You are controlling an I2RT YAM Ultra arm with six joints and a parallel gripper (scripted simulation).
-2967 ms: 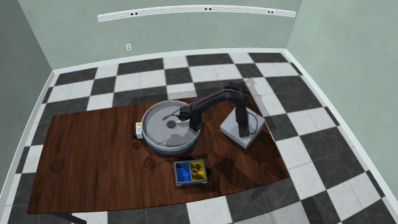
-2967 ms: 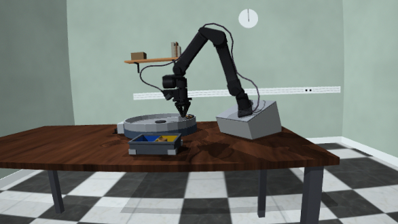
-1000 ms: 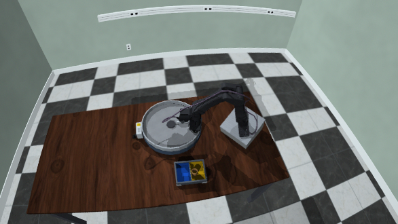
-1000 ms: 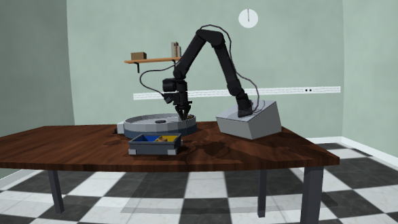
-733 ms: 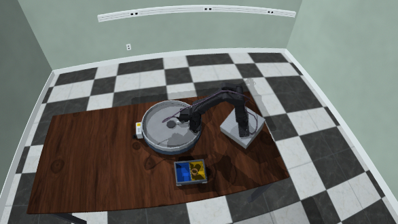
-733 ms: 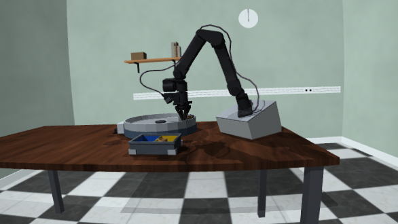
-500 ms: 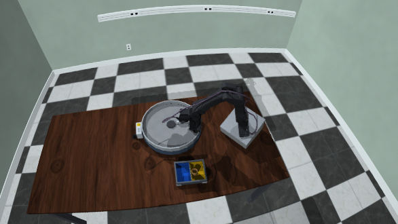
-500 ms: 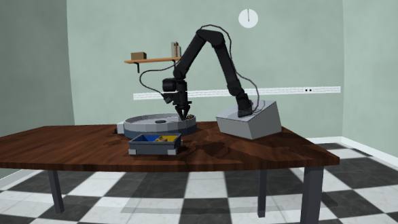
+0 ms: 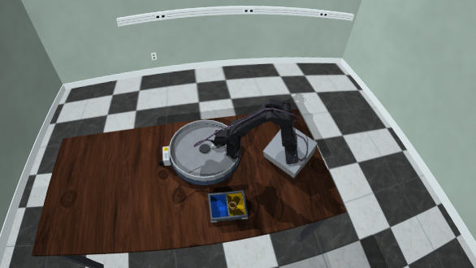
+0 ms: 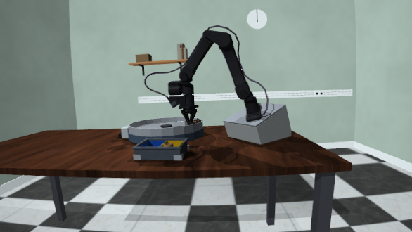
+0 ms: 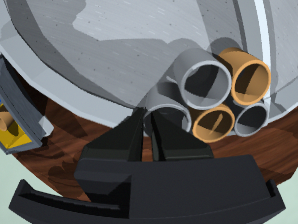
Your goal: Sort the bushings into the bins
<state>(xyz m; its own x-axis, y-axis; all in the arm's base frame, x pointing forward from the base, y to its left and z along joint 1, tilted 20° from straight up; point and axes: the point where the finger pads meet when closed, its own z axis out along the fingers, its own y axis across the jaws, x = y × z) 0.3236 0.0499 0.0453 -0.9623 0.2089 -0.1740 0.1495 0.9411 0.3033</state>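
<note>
Now: the bin tray 20 mm ahead of my hand, 270 mm to the left of it and 60 mm below it. The rest, counted from my hand: grey turntable (170 mm ahead, 70 mm to the right, 30 mm below); yellow bin (20 mm behind, 270 mm to the left, 70 mm below); blue bin (60 mm ahead, 280 mm to the left, 70 mm below).
</note>
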